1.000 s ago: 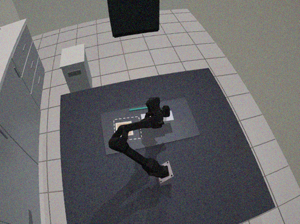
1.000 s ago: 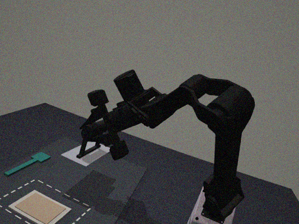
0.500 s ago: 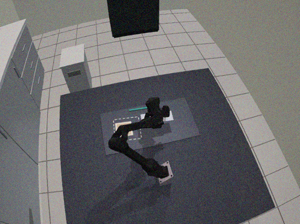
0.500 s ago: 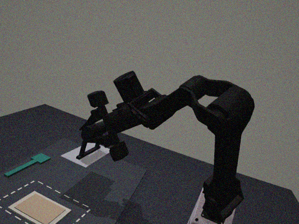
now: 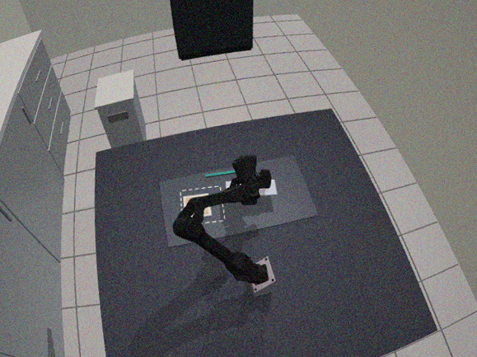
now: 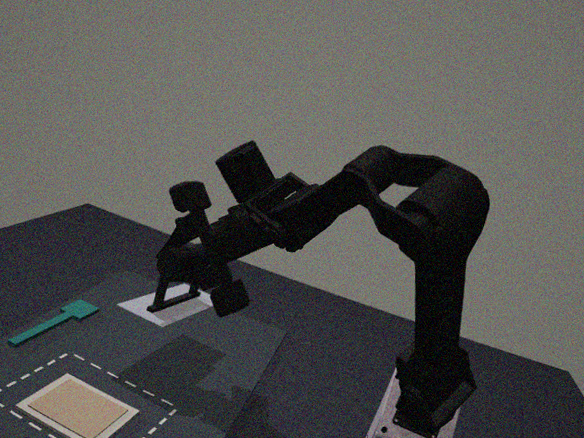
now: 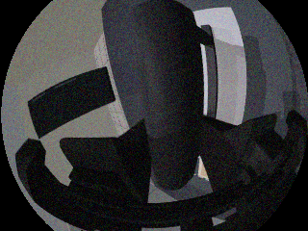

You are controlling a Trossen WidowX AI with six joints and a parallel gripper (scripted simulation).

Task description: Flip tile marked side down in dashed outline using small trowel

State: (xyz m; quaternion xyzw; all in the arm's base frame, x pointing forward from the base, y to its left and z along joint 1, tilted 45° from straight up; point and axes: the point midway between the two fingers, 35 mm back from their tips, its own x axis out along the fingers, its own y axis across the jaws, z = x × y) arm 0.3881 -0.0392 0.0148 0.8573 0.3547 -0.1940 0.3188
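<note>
My gripper tip is now 2 cm past the trowel and 1 cm above it. Also, from my gripper tip: teal flat tool (13 cm ahead, 4 cm to the left, 13 cm below); then tile (2 cm behind, 22 cm to the left, 13 cm below).
</note>
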